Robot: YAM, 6 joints.
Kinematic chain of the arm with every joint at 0, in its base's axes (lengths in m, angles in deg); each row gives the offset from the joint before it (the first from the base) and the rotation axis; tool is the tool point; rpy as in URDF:
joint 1: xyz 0 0 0.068 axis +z
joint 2: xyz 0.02 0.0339 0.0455 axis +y
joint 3: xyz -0.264 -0.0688 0 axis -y
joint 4: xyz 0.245 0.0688 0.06 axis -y
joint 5: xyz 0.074 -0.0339 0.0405 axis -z
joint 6: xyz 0.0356 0 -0.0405 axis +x
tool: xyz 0 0 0 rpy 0 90 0
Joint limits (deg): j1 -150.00..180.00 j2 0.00..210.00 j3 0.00..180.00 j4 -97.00..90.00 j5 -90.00..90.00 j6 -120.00..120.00
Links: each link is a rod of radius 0.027 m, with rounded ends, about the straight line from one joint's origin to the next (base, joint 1, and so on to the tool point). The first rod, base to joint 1, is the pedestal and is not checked.
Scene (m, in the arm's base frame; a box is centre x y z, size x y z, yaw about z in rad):
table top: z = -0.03
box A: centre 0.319 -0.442 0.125 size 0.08 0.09 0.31 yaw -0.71
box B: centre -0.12 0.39 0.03 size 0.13 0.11 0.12 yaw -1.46
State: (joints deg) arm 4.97 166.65 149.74 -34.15 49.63 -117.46
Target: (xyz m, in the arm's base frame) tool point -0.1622 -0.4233 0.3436
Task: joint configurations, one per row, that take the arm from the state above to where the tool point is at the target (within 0.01 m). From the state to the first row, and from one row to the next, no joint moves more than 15 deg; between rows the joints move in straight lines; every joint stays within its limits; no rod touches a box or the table.
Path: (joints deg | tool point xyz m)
1: -9.16 160.22 150.95 -32.98 48.33 -117.46 | 0.5804 -0.1205 0.1569
2: -23.30 153.79 152.16 -31.82 47.03 -117.46 | 0.5274 -0.2555 0.2289
3: -37.43 147.36 153.37 -30.65 45.73 -117.46 | 0.4368 -0.3664 0.3000
4: -51.56 140.93 154.58 -29.48 44.43 -117.46 | 0.3190 -0.4420 0.3689
5: -65.46 136.61 148.58 -38.24 47.66 -117.46 | 0.1949 -0.4903 0.3610
6: -79.37 132.30 142.58 -46.99 50.89 -117.46 | 0.0661 -0.5018 0.3539
7: -93.27 127.99 136.59 -55.75 54.12 -117.46 | -0.0562 -0.4779 0.3480
8: -107.17 123.67 130.59 -64.50 57.35 -117.46 | -0.1622 -0.4233 0.3436

